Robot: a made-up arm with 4 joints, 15 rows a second.
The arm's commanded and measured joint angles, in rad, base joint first. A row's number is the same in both.
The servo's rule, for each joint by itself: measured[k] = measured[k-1] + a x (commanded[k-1-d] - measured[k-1]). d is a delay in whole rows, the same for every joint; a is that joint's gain. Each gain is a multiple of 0.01, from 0.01 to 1. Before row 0 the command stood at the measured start. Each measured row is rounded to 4 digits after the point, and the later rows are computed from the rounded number. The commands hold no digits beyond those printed.
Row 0, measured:
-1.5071, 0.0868, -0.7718, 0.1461
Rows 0 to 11, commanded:
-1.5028, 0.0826, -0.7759, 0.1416
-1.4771, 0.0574, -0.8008, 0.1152
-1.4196, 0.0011, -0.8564, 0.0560
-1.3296, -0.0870, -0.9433, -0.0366
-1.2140, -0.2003, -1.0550, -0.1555
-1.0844, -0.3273, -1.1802, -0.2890
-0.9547, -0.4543, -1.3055, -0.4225
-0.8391, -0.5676, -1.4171, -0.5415
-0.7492, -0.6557, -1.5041, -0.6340
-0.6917, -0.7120, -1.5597, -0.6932
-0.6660, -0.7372, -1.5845, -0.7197
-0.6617, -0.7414, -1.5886, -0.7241
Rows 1 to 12, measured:
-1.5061, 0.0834, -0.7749, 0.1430
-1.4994, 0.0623, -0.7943, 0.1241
-1.4810, 0.0127, -0.8409, 0.0778
-1.4462, -0.0681, -0.9177, 0.0000
-1.3928, -0.1752, -1.0207, -0.1057
-1.3219, -0.2984, -1.1403, -0.2303
-1.2374, -0.4247, -1.2642, -0.3610
-1.1458, -0.5404, -1.3789, -0.4837
-1.0546, -0.6338, -1.4728, -0.5859
-0.9711, -0.6971, -1.5380, -0.6589
-0.9009, -0.7296, -1.5729, -0.7002
-0.8459, -0.7392, -1.5847, -0.7165
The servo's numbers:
d 0
a 0.23 0.81 0.75 0.68

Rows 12 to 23, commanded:
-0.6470, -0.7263, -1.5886, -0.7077
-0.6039, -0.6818, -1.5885, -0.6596
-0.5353, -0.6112, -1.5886, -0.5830
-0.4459, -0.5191, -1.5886, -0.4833
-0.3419, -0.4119, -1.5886, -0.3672
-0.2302, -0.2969, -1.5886, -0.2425
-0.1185, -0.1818, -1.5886, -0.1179
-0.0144, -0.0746, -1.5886, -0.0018
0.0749, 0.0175, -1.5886, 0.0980
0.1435, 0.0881, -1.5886, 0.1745
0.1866, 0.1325, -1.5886, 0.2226
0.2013, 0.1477, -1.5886, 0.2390
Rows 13 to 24, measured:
-0.8002, -0.7288, -1.5876, -0.7105
-0.7551, -0.6907, -1.5883, -0.6759
-0.7045, -0.6263, -1.5885, -0.6127
-0.6450, -0.5395, -1.5886, -0.5247
-0.5753, -0.4361, -1.5886, -0.4176
-0.4959, -0.3233, -1.5886, -0.2985
-0.4091, -0.2087, -1.5886, -0.1757
-0.3183, -0.1001, -1.5886, -0.0574
-0.2279, -0.0048, -1.5886, 0.0483
-0.1425, 0.0704, -1.5886, 0.1341
-0.0668, 0.1207, -1.5886, 0.1943
-0.0051, 0.1426, -1.5886, 0.2247

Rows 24 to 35, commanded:
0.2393, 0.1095, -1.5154, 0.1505
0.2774, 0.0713, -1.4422, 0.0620
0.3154, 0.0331, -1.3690, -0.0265
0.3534, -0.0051, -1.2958, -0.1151
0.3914, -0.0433, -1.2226, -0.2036
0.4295, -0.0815, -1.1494, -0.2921
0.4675, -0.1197, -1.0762, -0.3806
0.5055, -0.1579, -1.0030, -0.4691
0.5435, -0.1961, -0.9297, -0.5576
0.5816, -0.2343, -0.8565, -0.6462
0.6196, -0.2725, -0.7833, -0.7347
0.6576, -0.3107, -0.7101, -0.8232
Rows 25 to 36, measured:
0.0511, 0.1158, -1.5337, 0.1742
0.1031, 0.0798, -1.4651, 0.0979
0.1519, 0.0420, -1.3930, 0.0133
0.1982, 0.0038, -1.3201, -0.0740
0.2426, -0.0344, -1.2470, -0.1621
0.2856, -0.0726, -1.1738, -0.2505
0.3274, -0.1108, -1.1006, -0.3390
0.3684, -0.1490, -1.0274, -0.4275
0.4087, -0.1872, -0.9541, -0.5160
0.4485, -0.2254, -0.8809, -0.6045
0.4879, -0.2636, -0.8077, -0.6930
0.5269, -0.3018, -0.7345, -0.7815

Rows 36 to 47, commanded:
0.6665, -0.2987, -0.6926, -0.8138
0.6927, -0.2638, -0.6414, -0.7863
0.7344, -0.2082, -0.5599, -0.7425
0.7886, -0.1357, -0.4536, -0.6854
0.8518, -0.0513, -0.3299, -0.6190
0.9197, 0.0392, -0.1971, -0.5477
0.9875, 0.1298, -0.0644, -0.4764
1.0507, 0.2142, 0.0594, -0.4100
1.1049, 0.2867, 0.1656, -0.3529
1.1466, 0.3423, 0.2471, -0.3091
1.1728, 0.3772, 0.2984, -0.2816
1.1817, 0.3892, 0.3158, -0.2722
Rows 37 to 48, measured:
0.5590, -0.2993, -0.7031, -0.8035
0.5898, -0.2705, -0.6568, -0.7918
0.6231, -0.2200, -0.5841, -0.7583
0.6612, -0.1517, -0.4862, -0.7087
0.7050, -0.0704, -0.3690, -0.6477
0.7544, 0.0184, -0.2401, -0.5797
0.8080, 0.1086, -0.1083, -0.5095
0.8638, 0.1941, 0.0175, -0.4418
0.9193, 0.2691, 0.1286, -0.3813
0.9716, 0.3284, 0.2175, -0.3322
1.0179, 0.3679, 0.2782, -0.2978
1.0556, 0.3852, 0.3064, -0.2804

